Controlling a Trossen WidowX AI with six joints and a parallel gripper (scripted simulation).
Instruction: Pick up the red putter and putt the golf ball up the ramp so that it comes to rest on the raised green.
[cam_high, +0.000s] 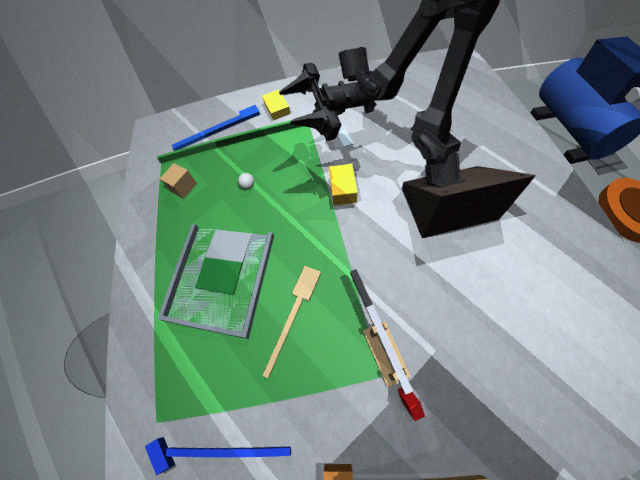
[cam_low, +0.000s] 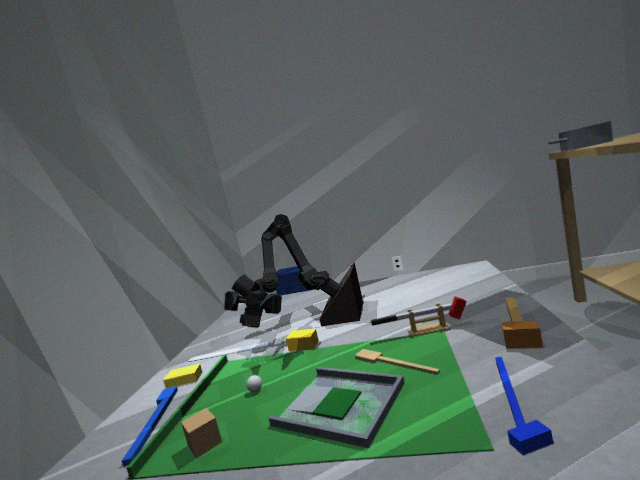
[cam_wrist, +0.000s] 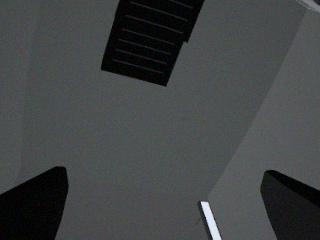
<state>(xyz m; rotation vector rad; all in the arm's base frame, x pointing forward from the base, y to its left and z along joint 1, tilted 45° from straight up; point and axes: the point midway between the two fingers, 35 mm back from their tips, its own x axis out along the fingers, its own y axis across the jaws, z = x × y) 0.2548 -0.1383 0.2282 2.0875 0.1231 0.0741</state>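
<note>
My gripper tip is now 180 mm above the yellow block, 120 mm to the right of it and 90 mm past it. From my gripper tip the other things lie so: grey frame (280 mm to the left, 270 mm ahead, 190 mm below); then brown cube (340 mm ahead, 170 mm below, 50 mm to the right); then white golf ball (180 mm below, 150 mm ahead, 20 mm to the left).
</note>
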